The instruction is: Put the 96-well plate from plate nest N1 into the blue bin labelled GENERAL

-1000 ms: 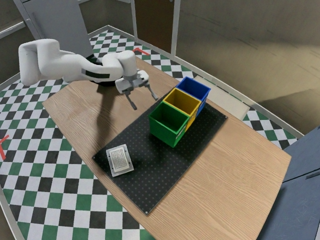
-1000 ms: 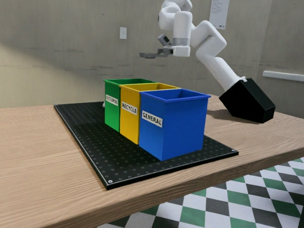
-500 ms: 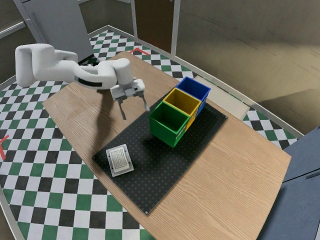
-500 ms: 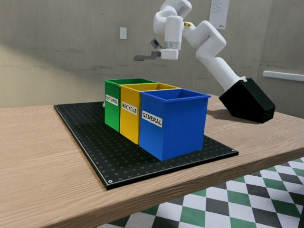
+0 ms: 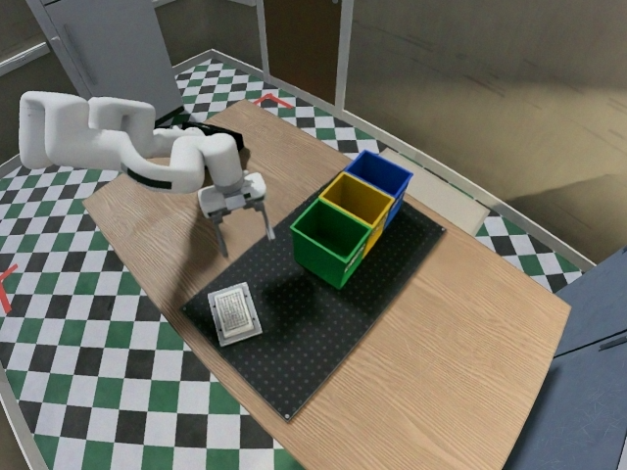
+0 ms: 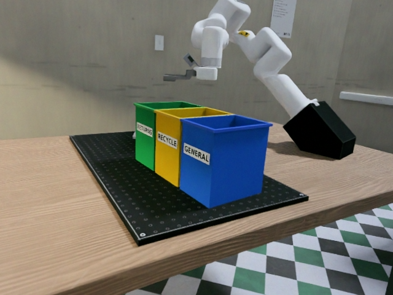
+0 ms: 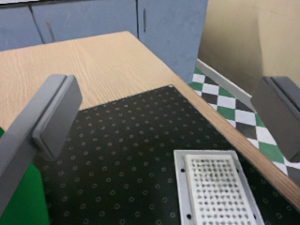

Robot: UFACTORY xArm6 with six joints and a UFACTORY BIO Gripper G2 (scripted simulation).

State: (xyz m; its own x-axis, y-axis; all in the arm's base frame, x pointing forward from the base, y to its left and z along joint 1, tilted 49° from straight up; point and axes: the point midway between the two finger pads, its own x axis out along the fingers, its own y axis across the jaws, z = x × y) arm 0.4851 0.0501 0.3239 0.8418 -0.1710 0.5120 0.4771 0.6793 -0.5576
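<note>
The white 96-well plate is 120 mm to the right of my hand and 230 mm below it. Round my hand: green returns bin (100 mm ahead, 200 mm to the left, 160 mm below); grey plate nest n1 (120 mm to the right, 240 mm below); yellow recycle bin (100 mm ahead, 330 mm to the left, 160 mm below).
</note>
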